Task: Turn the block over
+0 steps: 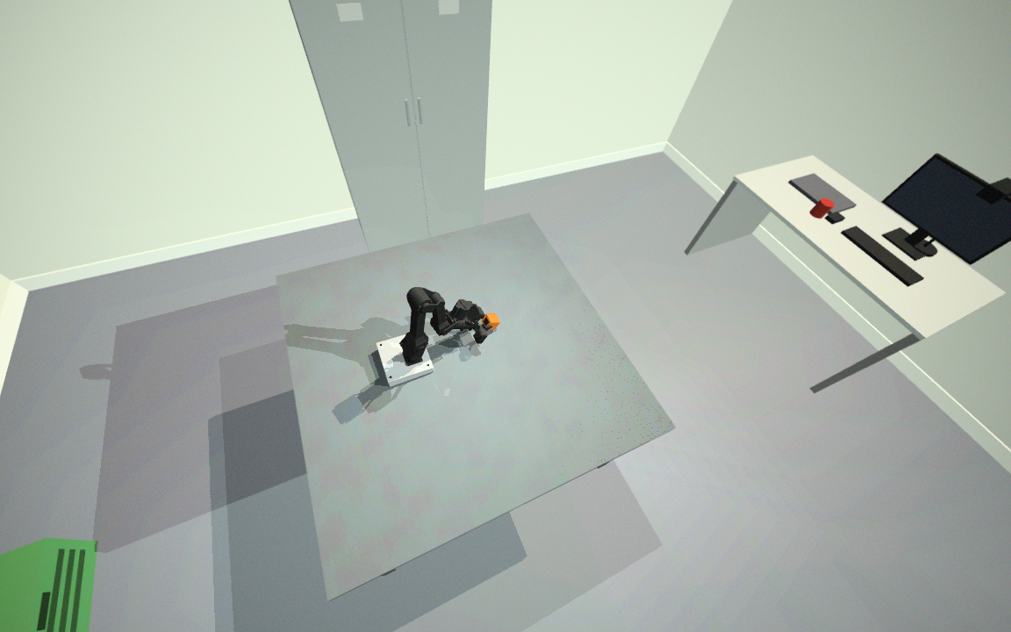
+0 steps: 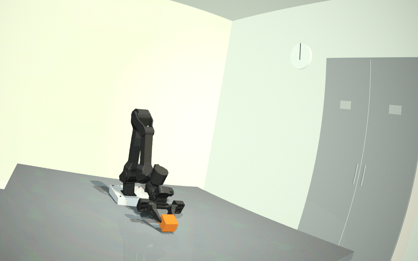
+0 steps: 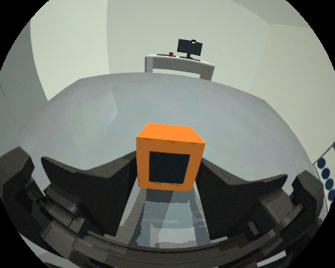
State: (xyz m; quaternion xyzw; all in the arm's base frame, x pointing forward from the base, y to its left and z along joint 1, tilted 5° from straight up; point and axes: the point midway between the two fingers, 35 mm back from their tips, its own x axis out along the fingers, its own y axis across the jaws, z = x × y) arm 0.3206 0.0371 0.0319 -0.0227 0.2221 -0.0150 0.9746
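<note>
The orange block is 1 cm behind my gripper tip.
</note>
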